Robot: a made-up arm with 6 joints. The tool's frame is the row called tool.
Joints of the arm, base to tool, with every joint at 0 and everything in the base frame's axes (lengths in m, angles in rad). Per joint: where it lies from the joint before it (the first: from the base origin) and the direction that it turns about. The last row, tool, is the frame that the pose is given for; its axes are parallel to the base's.
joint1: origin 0 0 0.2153 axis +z
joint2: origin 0 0 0 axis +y
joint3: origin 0 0 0.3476 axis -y
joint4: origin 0 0 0 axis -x
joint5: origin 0.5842 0 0 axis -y
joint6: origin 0 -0.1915 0 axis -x
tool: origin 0 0 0
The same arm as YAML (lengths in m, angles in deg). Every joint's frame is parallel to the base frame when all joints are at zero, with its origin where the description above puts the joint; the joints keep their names.
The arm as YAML. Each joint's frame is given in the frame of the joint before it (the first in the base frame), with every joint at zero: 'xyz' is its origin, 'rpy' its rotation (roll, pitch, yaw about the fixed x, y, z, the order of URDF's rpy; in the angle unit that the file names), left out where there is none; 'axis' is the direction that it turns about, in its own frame. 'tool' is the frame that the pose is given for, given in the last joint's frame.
units:
  length: m
  angle: deg
joints:
  - name: joint1
    type: revolute
    origin:
      xyz: [0.0, 0.0, 0.2153]
    axis: [0.0, 0.0, 1.0]
  - name: joint2
    type: revolute
    origin:
      xyz: [0.0, 0.0, 0.0]
    axis: [0.0, 1.0, 0.0]
  - name: joint3
    type: revolute
    origin:
      xyz: [0.0, 0.0, 0.3476]
    axis: [0.0, -1.0, 0.0]
  - name: joint4
    type: revolute
    origin:
      xyz: [0.0, 0.0, 0.0]
    axis: [-1.0, 0.0, 0.0]
  - name: joint5
    type: revolute
    origin:
      xyz: [0.5842, 0.0, 0.0]
    axis: [0.0, -1.0, 0.0]
  - name: joint6
    type: revolute
    origin:
      xyz: [0.0, -0.1915, 0.0]
    axis: [-1.0, 0.0, 0.0]
tool:
  origin:
    xyz: [0.0, 0.0, 0.0]

